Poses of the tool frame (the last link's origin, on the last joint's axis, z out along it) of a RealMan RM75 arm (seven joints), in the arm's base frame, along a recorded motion.
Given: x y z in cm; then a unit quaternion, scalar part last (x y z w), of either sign.
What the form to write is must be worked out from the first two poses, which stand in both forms.
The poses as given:
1: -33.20 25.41 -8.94 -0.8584 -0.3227 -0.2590 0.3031
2: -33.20 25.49 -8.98 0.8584 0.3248 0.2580 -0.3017
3: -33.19 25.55 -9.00 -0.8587 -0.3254 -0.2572 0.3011
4: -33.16 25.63 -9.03 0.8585 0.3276 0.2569 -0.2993
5: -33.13 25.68 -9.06 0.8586 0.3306 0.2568 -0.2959
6: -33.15 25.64 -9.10 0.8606 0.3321 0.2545 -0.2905
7: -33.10 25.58 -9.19 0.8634 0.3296 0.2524 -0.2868
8: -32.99 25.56 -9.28 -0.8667 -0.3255 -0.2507 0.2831
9: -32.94 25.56 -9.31 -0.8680 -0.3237 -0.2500 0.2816
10: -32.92 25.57 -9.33 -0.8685 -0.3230 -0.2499 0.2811
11: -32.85 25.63 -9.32 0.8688 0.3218 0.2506 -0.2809
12: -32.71 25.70 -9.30 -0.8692 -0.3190 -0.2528 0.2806
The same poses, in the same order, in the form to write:
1: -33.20 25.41 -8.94 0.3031 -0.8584 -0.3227 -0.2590
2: -33.20 25.49 -8.98 0.3017 -0.8584 -0.3248 -0.2580
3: -33.19 25.55 -9.00 0.3011 -0.8587 -0.3254 -0.2572
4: -33.16 25.63 -9.03 0.2993 -0.8585 -0.3276 -0.2569
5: -33.13 25.68 -9.06 0.2959 -0.8586 -0.3306 -0.2568
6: -33.15 25.64 -9.10 0.2905 -0.8606 -0.3321 -0.2545
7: -33.10 25.58 -9.19 0.2868 -0.8634 -0.3296 -0.2524
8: -32.99 25.56 -9.28 0.2831 -0.8667 -0.3255 -0.2507
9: -32.94 25.56 -9.31 0.2816 -0.8680 -0.3237 -0.2500
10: -32.92 25.57 -9.33 0.2811 -0.8685 -0.3230 -0.2499
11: -32.85 25.63 -9.32 0.2809 -0.8688 -0.3218 -0.2506
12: -32.71 25.70 -9.30 0.2806 -0.8692 -0.3190 -0.2528
